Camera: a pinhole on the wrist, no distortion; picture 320 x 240 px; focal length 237.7 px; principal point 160.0 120.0 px. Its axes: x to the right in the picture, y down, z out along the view. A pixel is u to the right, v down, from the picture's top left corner.
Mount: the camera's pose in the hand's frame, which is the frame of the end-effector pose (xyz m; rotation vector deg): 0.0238 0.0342 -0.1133 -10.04 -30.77 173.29
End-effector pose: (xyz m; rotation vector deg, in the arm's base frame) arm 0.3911 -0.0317 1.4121 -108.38 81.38 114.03
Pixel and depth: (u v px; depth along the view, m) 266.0 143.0 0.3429
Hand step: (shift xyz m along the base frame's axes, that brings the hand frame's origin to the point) -0.0347 0.2605 0.0521
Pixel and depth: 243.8 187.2 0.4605
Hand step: -0.0078 0.3970 -0.0108
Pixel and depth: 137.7 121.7 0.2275
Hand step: -0.0535 0.0802 -0.0567
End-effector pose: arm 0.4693 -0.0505 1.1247 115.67 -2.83 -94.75
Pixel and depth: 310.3 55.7 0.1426
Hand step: -0.0340 -0.0059 0.0830
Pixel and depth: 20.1 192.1 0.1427
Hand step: -0.0083 0.0178 -0.1062
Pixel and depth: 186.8 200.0 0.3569
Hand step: -0.2344 0.1273 -0.0422
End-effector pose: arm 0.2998 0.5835 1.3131 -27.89 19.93 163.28
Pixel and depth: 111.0 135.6 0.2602
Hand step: -0.0591 0.1132 0.0883
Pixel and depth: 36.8 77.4 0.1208
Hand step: -0.0722 0.0089 -0.0115
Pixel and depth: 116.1 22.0 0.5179
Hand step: -0.2063 0.0857 0.4028
